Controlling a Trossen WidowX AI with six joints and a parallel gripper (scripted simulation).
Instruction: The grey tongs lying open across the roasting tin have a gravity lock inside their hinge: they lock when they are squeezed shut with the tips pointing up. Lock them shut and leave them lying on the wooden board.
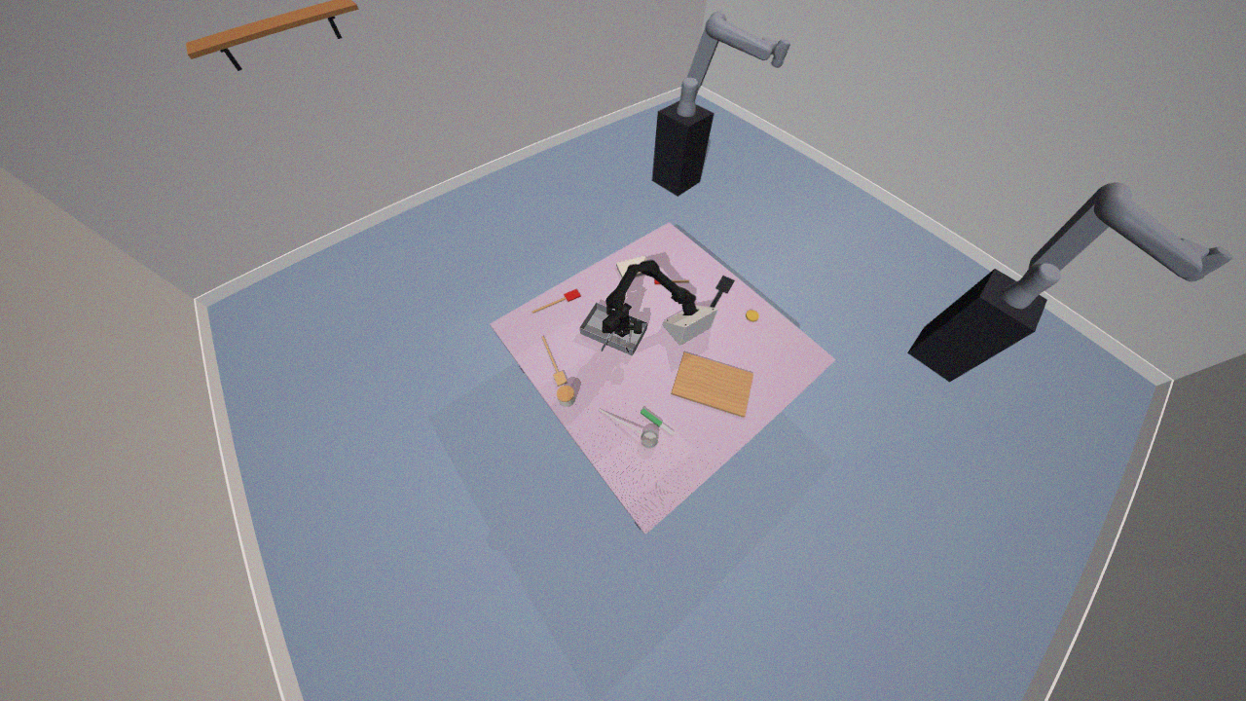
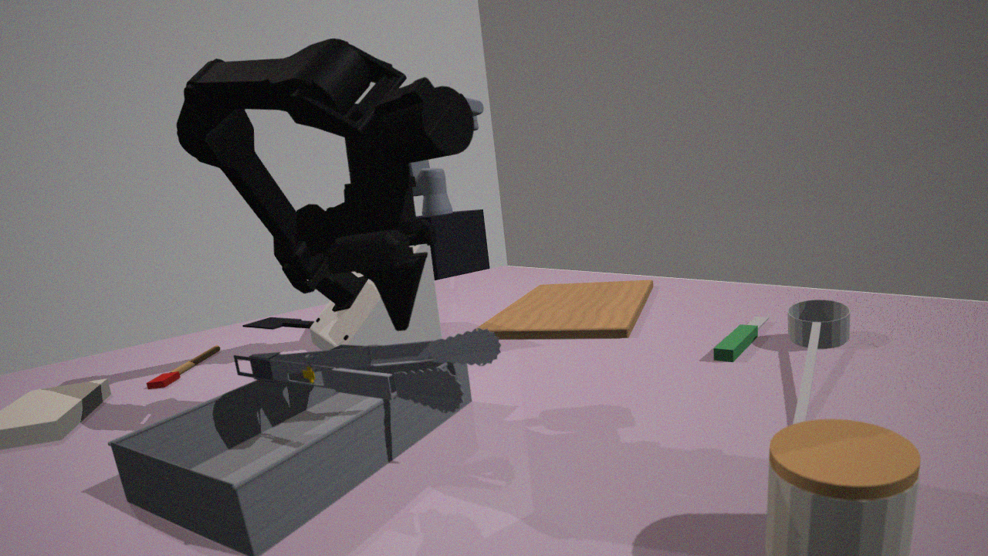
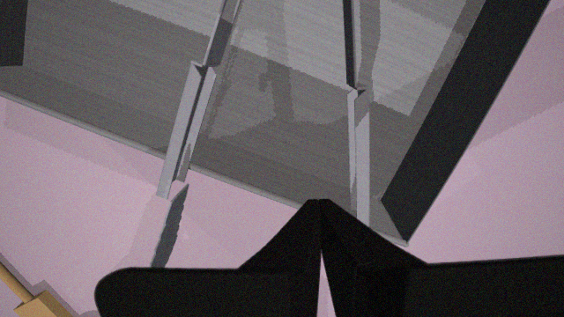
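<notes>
Right now my gripper tip is 80 mm to the left of the yellow mark, 50 mm past it and 30 mm above it. The rest, counted from my gripper tip: wooden board 460 mm to the left, 170 mm behind, 90 mm below; then grey roasting tin 100 mm to the right, 70 mm below, 40 mm behind; then beige block 420 mm behind, 330 mm to the right, 90 mm below.
</notes>
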